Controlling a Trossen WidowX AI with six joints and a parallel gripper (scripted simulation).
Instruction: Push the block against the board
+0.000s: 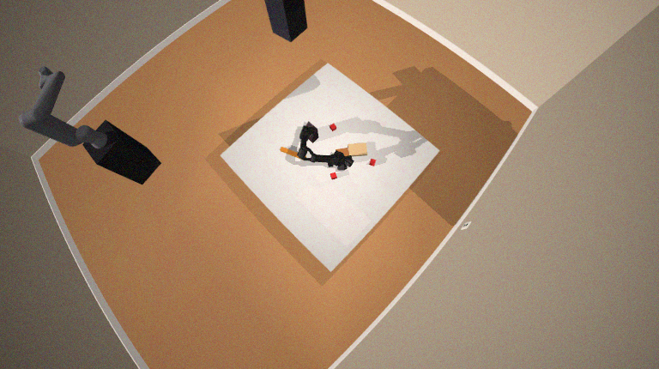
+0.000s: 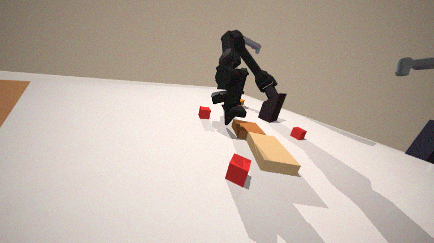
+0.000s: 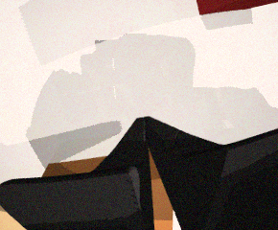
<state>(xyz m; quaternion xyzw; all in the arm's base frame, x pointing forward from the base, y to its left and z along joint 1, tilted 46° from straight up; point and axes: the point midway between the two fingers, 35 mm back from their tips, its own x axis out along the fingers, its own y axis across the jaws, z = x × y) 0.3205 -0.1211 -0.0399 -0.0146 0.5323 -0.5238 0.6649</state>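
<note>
Right now my gripper tip is 80 mm to the right of the orange square block, 30 mm past it and 10 mm below it. Also, from my gripper tip: tan board (190 mm to the left, 40 mm ahead, 10 mm above); orange strip (350 mm behind, 150 mm to the right, 10 mm above).
</note>
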